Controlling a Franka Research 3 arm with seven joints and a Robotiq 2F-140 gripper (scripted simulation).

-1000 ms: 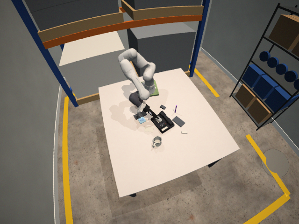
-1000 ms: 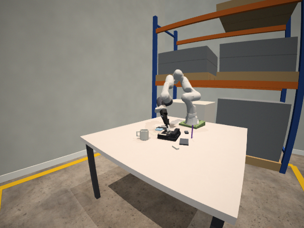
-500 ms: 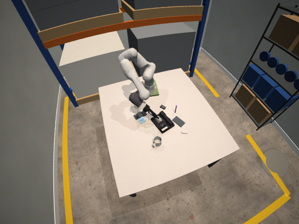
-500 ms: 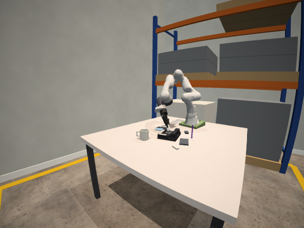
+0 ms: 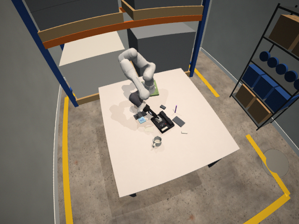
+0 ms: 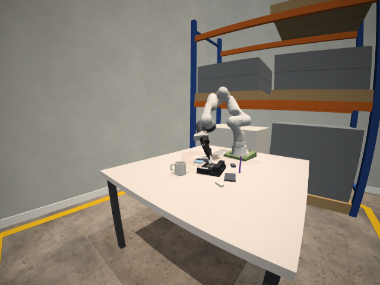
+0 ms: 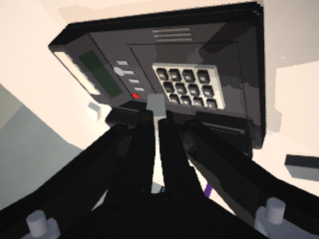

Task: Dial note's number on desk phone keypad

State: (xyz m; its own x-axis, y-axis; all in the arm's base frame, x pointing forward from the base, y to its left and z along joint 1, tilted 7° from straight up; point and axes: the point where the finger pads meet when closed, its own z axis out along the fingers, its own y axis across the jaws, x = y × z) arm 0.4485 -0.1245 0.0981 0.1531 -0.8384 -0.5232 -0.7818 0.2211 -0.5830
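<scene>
The handset lies 8 cm to the left of my hand, 3 cm below it and 2 cm ahead of it. Also, from my hand: mug 22 cm ahead, 14 cm to the right, 4 cm below; then purple pen 24 cm to the left, 2 cm behind, 1 cm below; then note 14 cm to the right, 7 cm below, 3 cm ahead.
</scene>
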